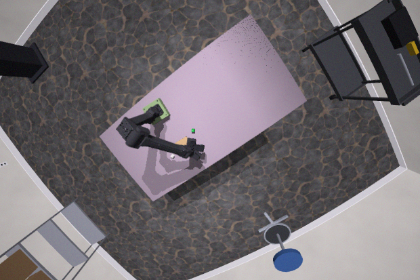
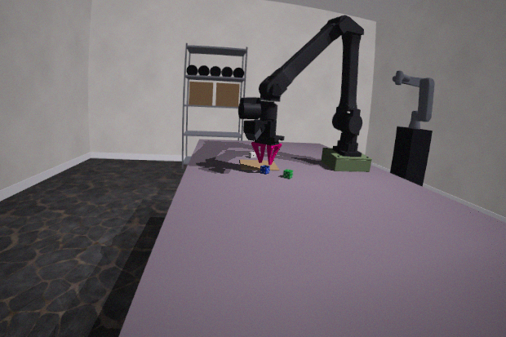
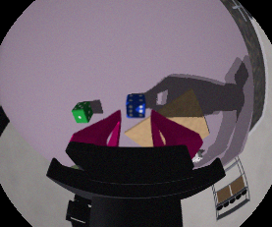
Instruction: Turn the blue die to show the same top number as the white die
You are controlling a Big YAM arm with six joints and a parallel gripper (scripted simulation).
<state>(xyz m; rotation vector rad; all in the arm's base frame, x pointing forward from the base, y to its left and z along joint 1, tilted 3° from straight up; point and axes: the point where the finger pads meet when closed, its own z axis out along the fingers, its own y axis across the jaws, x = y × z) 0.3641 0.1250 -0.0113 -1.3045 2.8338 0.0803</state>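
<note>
The blue die is 3 cm below my hand. From my hand the other things lie so: white die 3 cm ahead, 24 cm to the right, 3 cm below; tan mat 1 cm ahead, 11 cm to the right, 4 cm below; green die 7 cm behind, 5 cm to the left, 3 cm below.
</note>
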